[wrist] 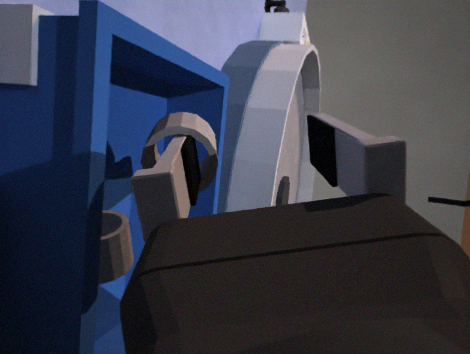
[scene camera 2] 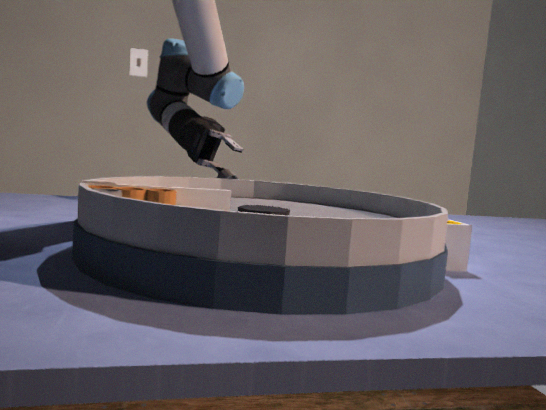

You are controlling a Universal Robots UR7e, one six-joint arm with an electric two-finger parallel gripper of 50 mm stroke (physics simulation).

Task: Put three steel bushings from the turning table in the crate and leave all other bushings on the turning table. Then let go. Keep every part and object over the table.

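Places are measured from the arm's base along level axes (x ahead, y left, z up), in millimetres.
Pixels of known places: gripper, between the fingertips: [wrist: 252,147] [scene camera 2: 232,163].
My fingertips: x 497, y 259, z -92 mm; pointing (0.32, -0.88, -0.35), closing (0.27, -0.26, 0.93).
Note:
Behind a point stands the place of what it marks.
The grey turning table [scene camera 2: 320,240] {x 477, y -327, z -131 mm} [wrist: 265,120] {x 547, y 81, z -130 mm} has a raised rim. Orange parts [scene camera 2: 162,196] {x 354, y -152, z -119 mm} show at its left. In the wrist view a steel bushing [wrist: 116,250] {x 438, y 253, z -157 mm} is inside the blue crate [wrist: 95,125] {x 493, y 301, z -142 mm}, partly hidden by the crate's wall. Another steel bushing [wrist: 181,122] {x 502, y 277, z -119 mm} hangs around the left finger, which passes through its hole; it is not between the fingers. My gripper [scene camera 2: 232,161] {x 497, y 259, z -92 mm} [wrist: 252,147] {x 497, y 259, z -92 mm} is open, tilted, with its fingers wide apart. In the scene view it shows above the turning table's far rim. The crate does not show there.
A dark round disc [scene camera 2: 263,210] {x 471, y -139, z -131 mm} [wrist: 283,190] {x 488, y -90, z -132 mm} lies on the turning table near a pale low wall [scene camera 2: 207,198] {x 407, y -121, z -122 mm}. A white box [scene camera 2: 458,247] {x 715, y -169, z -162 mm} [wrist: 282,27] {x 710, y -69, z -161 mm} with yellow on it stands beyond the turning table. A pale block [wrist: 17,45] {x 521, y 307, z -179 mm} is beside the crate.

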